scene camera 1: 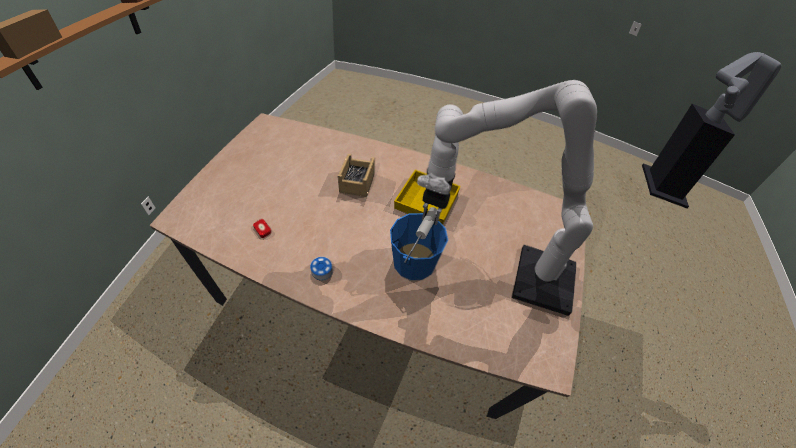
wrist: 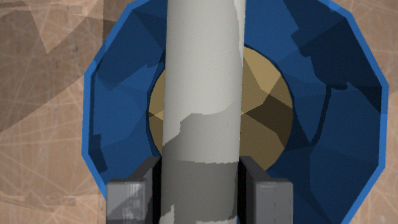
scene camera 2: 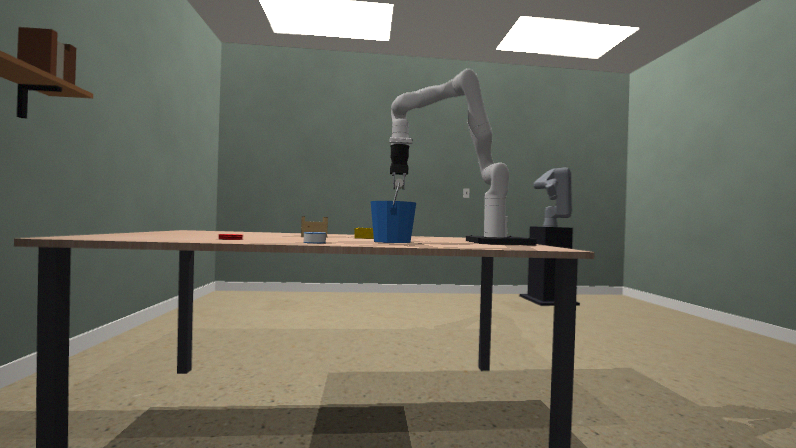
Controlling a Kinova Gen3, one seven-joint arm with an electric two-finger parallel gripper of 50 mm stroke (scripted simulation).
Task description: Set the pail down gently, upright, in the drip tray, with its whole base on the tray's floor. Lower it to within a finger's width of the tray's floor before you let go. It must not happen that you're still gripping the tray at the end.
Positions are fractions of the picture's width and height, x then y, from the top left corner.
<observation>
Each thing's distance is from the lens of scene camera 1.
blue pail (scene camera 1: 0.53,0.58): 1.09 m
yellow drip tray (scene camera 1: 0.52,0.44): 1.46 m
The marked spots on the yellow drip tray and the blue pail are 0.44 m apart.
</observation>
